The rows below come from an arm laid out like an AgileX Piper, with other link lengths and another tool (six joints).
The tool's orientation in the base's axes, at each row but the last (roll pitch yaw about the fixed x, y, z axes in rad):
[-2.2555, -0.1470, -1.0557]
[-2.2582, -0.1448, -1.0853]
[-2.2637, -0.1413, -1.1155]
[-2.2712, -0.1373, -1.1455]
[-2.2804, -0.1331, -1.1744]
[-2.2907, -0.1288, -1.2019]
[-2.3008, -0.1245, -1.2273]
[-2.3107, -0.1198, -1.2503]
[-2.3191, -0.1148, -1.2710]
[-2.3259, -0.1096, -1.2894]
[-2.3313, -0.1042, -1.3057]
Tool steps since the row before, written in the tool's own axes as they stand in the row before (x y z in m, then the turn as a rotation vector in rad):
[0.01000, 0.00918, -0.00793, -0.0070, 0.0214, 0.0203]
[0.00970, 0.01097, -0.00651, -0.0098, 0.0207, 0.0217]
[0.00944, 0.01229, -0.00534, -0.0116, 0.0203, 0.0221]
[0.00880, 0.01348, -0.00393, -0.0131, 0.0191, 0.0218]
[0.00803, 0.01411, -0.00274, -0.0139, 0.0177, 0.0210]
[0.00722, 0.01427, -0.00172, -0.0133, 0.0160, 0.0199]
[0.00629, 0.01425, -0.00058, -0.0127, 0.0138, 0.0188]
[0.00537, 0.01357, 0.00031, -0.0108, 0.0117, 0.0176]
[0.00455, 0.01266, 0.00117, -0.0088, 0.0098, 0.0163]
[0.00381, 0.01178, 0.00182, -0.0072, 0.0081, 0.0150]
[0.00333, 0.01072, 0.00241, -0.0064, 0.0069, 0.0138]
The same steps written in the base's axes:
[-0.00537, -0.01476, -0.00061, 0.0006, 0.0034, -0.0301]
[-0.00583, -0.01464, -0.00290, 0.0007, 0.0065, -0.0309]
[-0.00626, -0.01442, -0.00466, 0.0004, 0.0083, -0.0311]
[-0.00662, -0.01373, -0.00650, 0.0002, 0.0100, -0.0302]
[-0.00687, -0.01279, -0.00777, 0.0001, 0.0111, -0.0287]
[-0.00696, -0.01169, -0.00859, 0.0005, 0.0109, -0.0267]
[-0.00682, -0.01042, -0.00937, 0.0012, 0.0108, -0.0242]
[-0.00640, -0.00903, -0.00952, 0.0022, 0.0095, -0.0217]
[-0.00573, -0.00771, -0.00949, 0.0031, 0.0079, -0.0192]
[-0.00513, -0.00654, -0.00935, 0.0037, 0.0067, -0.0169]
[-0.00432, -0.00562, -0.00903, 0.0038, 0.0061, -0.0151]

